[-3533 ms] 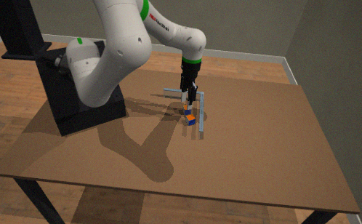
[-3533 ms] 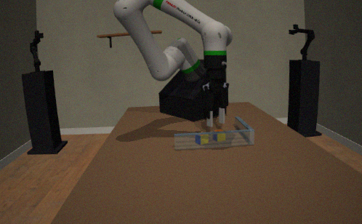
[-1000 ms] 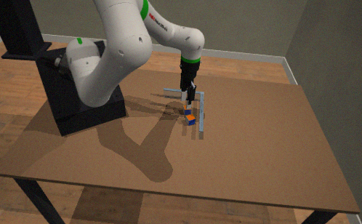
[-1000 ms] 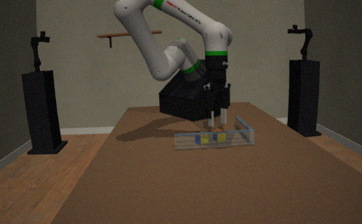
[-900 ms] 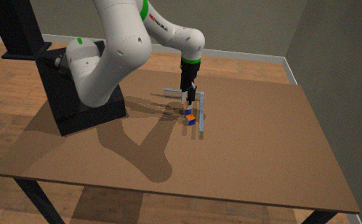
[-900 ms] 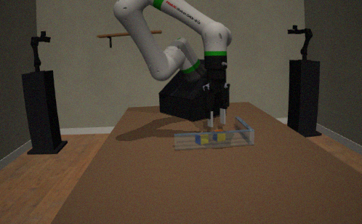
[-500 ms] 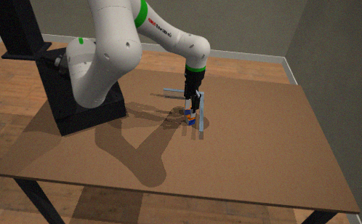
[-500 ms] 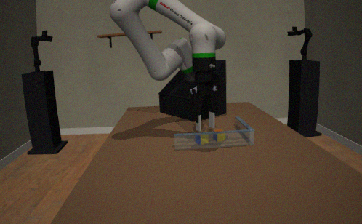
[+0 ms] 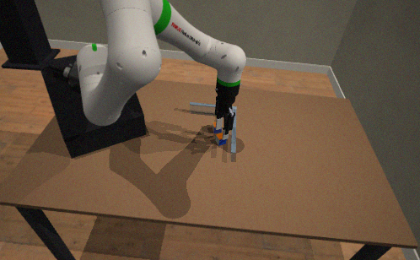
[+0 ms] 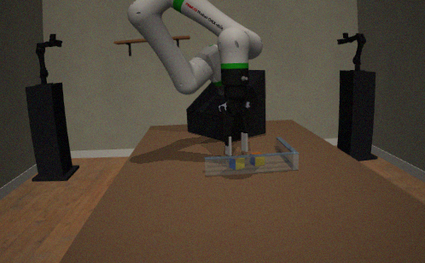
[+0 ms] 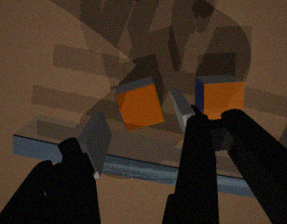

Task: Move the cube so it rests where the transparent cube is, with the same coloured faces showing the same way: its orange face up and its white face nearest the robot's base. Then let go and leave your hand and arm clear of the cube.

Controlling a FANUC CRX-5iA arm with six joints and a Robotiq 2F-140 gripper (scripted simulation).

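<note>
Right now the transparent cube is 8 cm to the left of my hand, 6 cm below it and 2 cm behind it. Also, from my hand: wall (6 cm ahead, 4 cm to the left, 4 cm below).
</note>
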